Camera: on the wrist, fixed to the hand. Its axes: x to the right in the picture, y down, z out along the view.
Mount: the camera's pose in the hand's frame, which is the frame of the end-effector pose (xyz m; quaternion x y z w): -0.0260 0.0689 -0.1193 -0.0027 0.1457 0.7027 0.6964
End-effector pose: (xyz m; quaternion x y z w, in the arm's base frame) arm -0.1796 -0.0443 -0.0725 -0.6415 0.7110 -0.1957 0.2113
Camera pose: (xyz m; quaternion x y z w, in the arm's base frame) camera -0.3003 -0.0107 -0.0096 0.0808 0.9772 -0.0794 0.1793
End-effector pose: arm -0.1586 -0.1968 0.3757 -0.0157 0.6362 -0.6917 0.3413
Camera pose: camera -0.1619 -0.0773 0.3024 0.5360 0.5057 -0.2424 0.6310
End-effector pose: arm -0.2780 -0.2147 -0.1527 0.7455 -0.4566 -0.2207 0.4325
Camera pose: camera -0.2380 -0.1535 -0.0330 0.2293 -0.7782 0.2576 0.5248
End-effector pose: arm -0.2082 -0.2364 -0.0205 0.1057 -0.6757 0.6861 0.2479
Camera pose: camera -0.1966 -0.1222 -0.1009 0.5019 0.5106 -0.6656 0.2108
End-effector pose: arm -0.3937 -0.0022 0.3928 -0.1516 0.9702 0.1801 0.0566
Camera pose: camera -0.3973 0.0224 0.5308 -0.5498 -0.7900 -0.1457 0.2289
